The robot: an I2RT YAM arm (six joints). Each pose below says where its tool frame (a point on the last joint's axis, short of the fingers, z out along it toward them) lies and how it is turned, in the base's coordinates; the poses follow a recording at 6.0 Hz.
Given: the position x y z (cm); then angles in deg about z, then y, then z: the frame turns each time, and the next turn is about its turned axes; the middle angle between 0 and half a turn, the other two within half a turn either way.
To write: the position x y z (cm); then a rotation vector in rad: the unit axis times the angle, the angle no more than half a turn. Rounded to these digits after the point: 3 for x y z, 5 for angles.
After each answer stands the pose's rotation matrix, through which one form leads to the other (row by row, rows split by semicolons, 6 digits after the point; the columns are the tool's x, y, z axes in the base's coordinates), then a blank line. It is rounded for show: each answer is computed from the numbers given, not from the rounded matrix.
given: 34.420 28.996 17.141 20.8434 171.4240 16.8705
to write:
34.420 28.996 17.141 -0.10396 2.99728 0.07268
-0.987597 -0.072317 0.139362; -0.065477 0.996442 0.053060; -0.142703 0.043276 -0.988819

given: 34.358 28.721 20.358 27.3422 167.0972 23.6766
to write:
34.358 28.721 20.358 -0.09387 2.93345 0.14292
-0.977413 -0.072940 0.198351; -0.053312 0.993297 0.102562; -0.204502 0.089671 -0.974750

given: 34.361 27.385 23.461 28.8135 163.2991 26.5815
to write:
34.361 27.385 23.461 -0.05603 2.87647 0.19629
-0.966188 -0.055484 0.251797; -0.020765 0.990144 0.138504; -0.257000 0.128592 -0.957818

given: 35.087 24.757 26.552 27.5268 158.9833 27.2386
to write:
35.087 24.757 26.552 -0.00706 2.80607 0.23939
-0.947536 -0.032031 0.318040; 0.022306 0.985915 0.165750; -0.318870 0.164148 -0.933476

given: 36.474 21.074 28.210 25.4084 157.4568 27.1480
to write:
36.474 21.074 28.210 0.04218 2.77814 0.24517
-0.938124 -0.001135 0.346296; 0.059530 0.984580 0.164496; -0.341143 0.174933 -0.923591

